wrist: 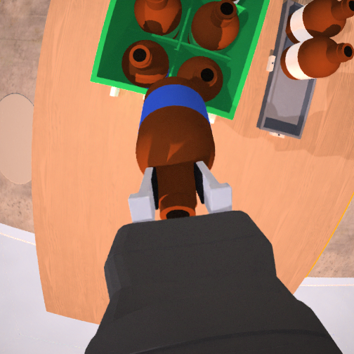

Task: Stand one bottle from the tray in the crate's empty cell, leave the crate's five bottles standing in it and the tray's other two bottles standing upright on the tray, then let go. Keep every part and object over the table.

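Observation:
My gripper (pixel 175 176) is shut on the neck of a brown bottle with a blue band (pixel 175 137). The bottle's mouth faces the camera; its base end overlaps the near edge of the green crate (pixel 244 70) in the view. Its height above the table is hard to tell. Brown bottles stand in crate cells: one at upper left (pixel 157 16), one at upper right (pixel 212 31), one at near left (pixel 144 64), one at near right (pixel 202 82), partly hidden. The empty cell does not show. The grey tray (pixel 286 102) holds two white-banded bottles (pixel 324 21) (pixel 316 58), side by side at its far end.
The crate's far part is cut off by the top of the view. The tray lies right of the crate, with a narrow gap between. The wooden table (pixel 80 210) has its curved left edge at the left and another edge at the lower right, with floor beyond.

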